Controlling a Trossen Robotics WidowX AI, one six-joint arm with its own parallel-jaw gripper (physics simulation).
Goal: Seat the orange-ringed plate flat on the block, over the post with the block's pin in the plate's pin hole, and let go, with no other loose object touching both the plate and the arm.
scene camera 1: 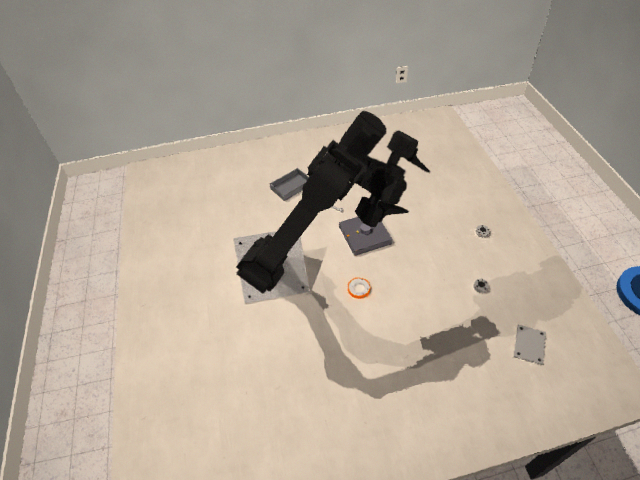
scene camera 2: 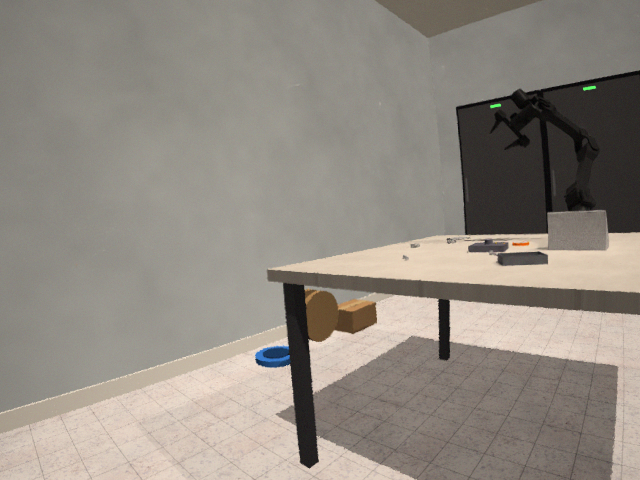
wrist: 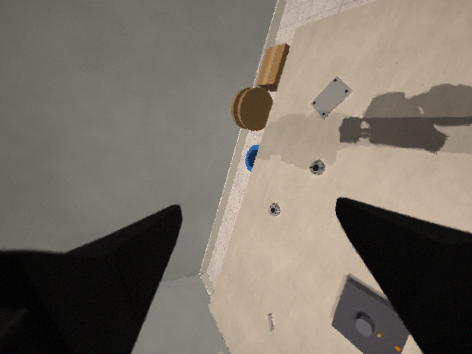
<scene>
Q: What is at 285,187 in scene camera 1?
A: A dark tray.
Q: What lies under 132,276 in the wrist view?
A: My gripper.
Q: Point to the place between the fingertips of my gripper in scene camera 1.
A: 418,191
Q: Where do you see a grey plate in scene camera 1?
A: At 530,343
</scene>
